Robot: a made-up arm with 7 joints. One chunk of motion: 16 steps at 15 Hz.
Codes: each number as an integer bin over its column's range. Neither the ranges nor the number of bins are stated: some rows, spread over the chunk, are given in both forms.
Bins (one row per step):
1: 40 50 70 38 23 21 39
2: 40 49 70 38 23 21 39
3: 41 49 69 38 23 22 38
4: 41 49 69 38 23 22 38
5: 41 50 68 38 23 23 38
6: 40 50 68 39 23 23 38
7: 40 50 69 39 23 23 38
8: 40 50 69 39 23 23 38
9: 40 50 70 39 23 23 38
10: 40 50 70 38 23 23 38
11: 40 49 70 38 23 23 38
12: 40 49 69 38 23 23 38
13: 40 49 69 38 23 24 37
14: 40 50 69 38 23 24 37
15: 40 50 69 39 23 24 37
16: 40 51 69 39 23 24 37
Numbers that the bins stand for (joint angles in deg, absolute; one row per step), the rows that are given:
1: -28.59 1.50 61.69 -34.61 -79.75 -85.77 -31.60
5: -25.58 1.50 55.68 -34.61 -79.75 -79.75 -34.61
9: -28.59 1.50 61.69 -31.60 -79.75 -79.75 -34.61
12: -28.59 -1.50 58.69 -34.61 -79.75 -79.75 -34.61
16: -28.59 4.51 58.69 -31.60 -79.75 -76.74 -37.62
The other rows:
2: -28.59 -1.50 61.69 -34.61 -79.75 -85.77 -31.60
3: -25.58 -1.50 58.69 -34.61 -79.75 -82.76 -34.61
4: -25.58 -1.50 58.69 -34.61 -79.75 -82.76 -34.61
6: -28.59 1.50 55.68 -31.60 -79.75 -79.75 -34.61
7: -28.59 1.50 58.69 -31.60 -79.75 -79.75 -34.61
8: -28.59 1.50 58.69 -31.60 -79.75 -79.75 -34.61
10: -28.59 1.50 61.69 -34.61 -79.75 -79.75 -34.61
11: -28.59 -1.50 61.69 -34.61 -79.75 -79.75 -34.61
13: -28.59 -1.50 58.69 -34.61 -79.75 -76.74 -37.62
14: -28.59 1.50 58.69 -34.61 -79.75 -76.74 -37.62
15: -28.59 1.50 58.69 -31.60 -79.75 -76.74 -37.62

